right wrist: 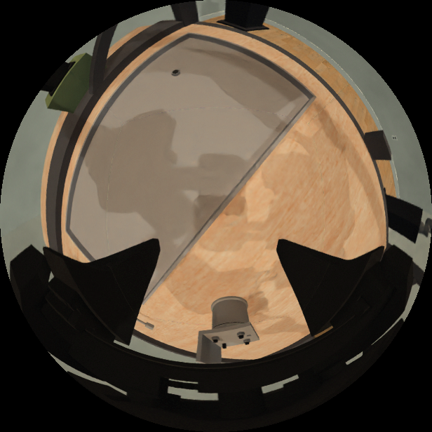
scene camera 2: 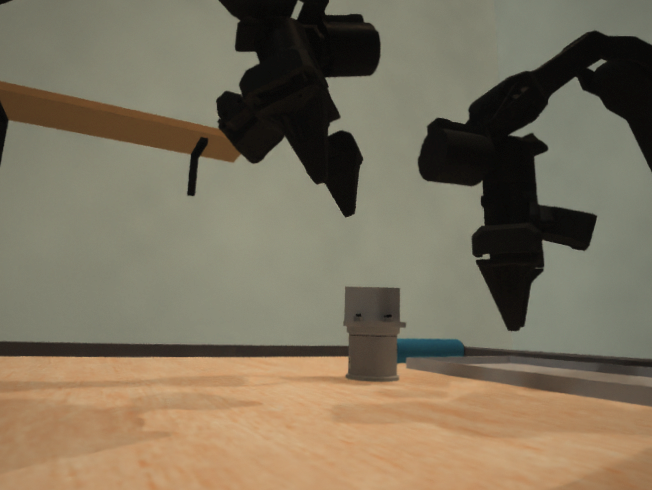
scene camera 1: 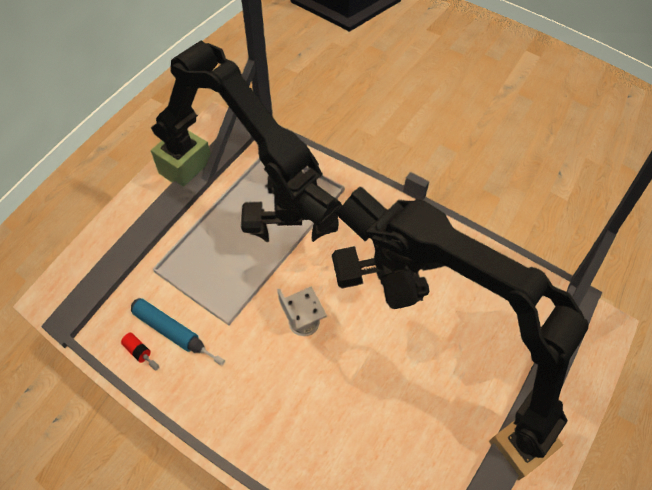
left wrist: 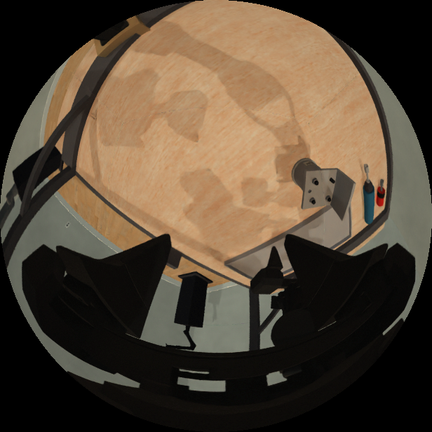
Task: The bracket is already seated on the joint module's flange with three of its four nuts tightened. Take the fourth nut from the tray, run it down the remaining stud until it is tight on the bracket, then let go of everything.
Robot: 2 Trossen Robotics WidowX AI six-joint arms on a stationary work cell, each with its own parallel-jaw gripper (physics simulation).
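Frame: origin at the left arm's base, x ahead, y left, z up, level; metres.
Seen in the pictures: left gripper, between the fingertips: (scene camera 2: 337, 200); right gripper, between the fingertips: (scene camera 2: 516, 328) (scene camera 1: 290, 240); left arm's base, origin of its link: (scene camera 1: 529, 440); right arm's base, origin of its link: (scene camera 1: 178, 146).
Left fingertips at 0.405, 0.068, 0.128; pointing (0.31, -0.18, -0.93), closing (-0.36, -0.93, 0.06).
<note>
Offsets run from my left fingertips to a thing's top centre, as dx, dy, dz.
A small dark nut (right wrist: 175, 72) lies near the far end of the grey tray {+0.313, +0.127, -0.157} (scene camera 1: 195, 268) (scene camera 2: 527, 371) (left wrist: 330, 225) (right wrist: 140, 90). The L-shaped bracket (scene camera 1: 303, 307) (scene camera 2: 372, 305) (left wrist: 321, 192) (right wrist: 230, 338) sits on the upright joint module {+0.057, +0.142, -0.099} (scene camera 1: 304, 330) (scene camera 2: 372, 357) (left wrist: 300, 172) (right wrist: 230, 314); three studs look nutted and one slimmer stud looks bare. My right gripper (scene camera 1: 290, 239) (scene camera 2: 514, 326) (right wrist: 219, 246) is open and empty above the tray's edge, short of the nut. My left gripper (scene camera 2: 334, 198) (left wrist: 229, 240) is open and empty, high beside the bracket; its fingers are hidden in scene camera 1.
A blue screwdriver {+0.163, +0.381, -0.132} (scene camera 1: 164, 325) (scene camera 2: 432, 348) (left wrist: 369, 204) and a short red one {+0.161, +0.466, -0.139} (scene camera 1: 135, 346) (left wrist: 381, 196) lie beyond the bracket, at the lower left in scene camera 1. The two arms' wrists are close together there. Dark frame rails (scene camera 1: 158, 418) border the table.
</note>
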